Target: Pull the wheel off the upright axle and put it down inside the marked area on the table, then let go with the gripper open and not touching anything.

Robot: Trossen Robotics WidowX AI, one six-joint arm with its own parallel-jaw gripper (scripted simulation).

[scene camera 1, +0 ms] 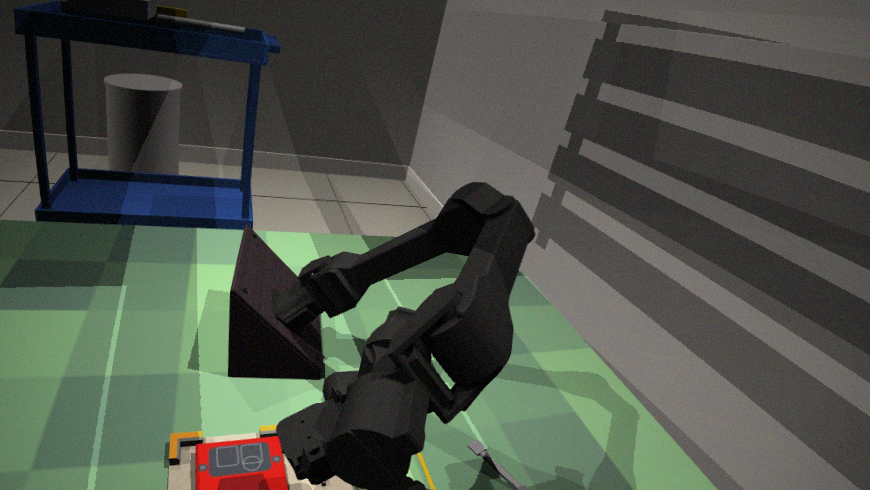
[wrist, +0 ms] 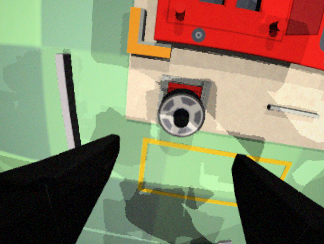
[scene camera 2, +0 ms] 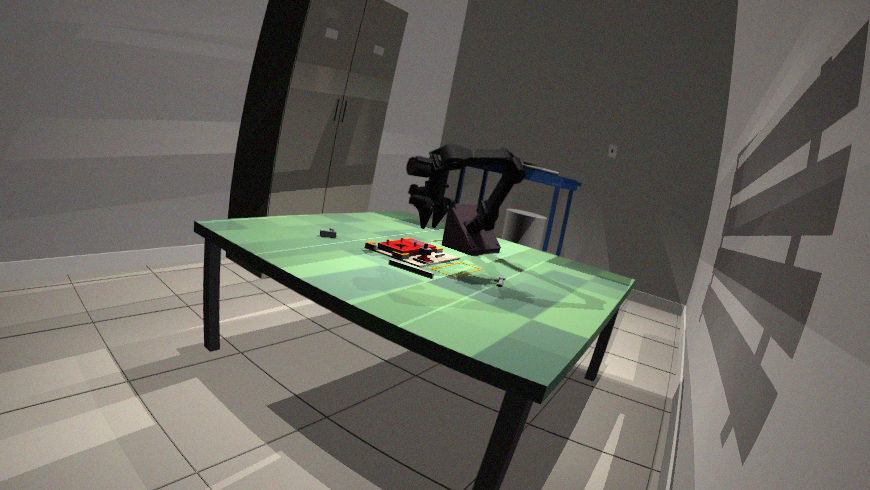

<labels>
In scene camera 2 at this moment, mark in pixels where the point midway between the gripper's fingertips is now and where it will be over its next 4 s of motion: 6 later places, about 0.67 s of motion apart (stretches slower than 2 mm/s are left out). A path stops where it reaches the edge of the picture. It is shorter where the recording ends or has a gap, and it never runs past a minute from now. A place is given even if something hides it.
My gripper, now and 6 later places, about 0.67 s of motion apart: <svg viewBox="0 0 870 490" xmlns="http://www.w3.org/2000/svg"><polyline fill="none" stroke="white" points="428,228 425,249 425,250 426,243 427,240 431,232 454,234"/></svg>
</labels>
